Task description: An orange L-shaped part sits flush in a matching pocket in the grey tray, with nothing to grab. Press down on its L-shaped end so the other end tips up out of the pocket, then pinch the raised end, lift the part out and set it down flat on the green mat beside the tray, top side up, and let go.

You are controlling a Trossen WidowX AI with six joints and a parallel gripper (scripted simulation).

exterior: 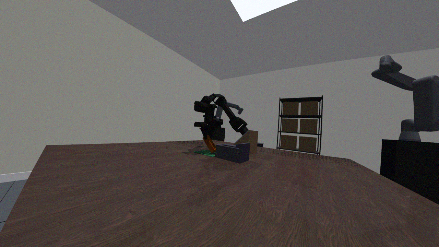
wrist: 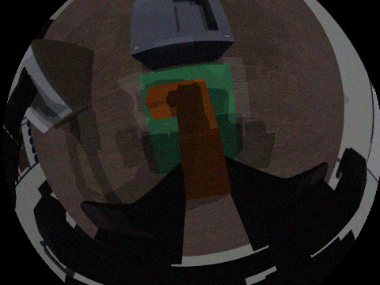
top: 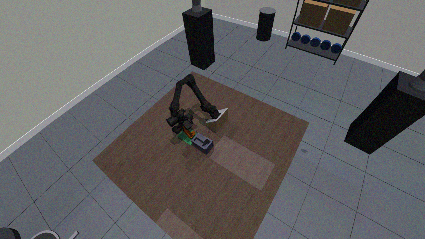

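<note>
Now: the orange L-shaped part 30 mm to the left of my gripper tip, 30 mm below it and 20 mm behind it. From my gripper tip the other things lie so: green mat (90 mm below, 20 mm to the left).
</note>
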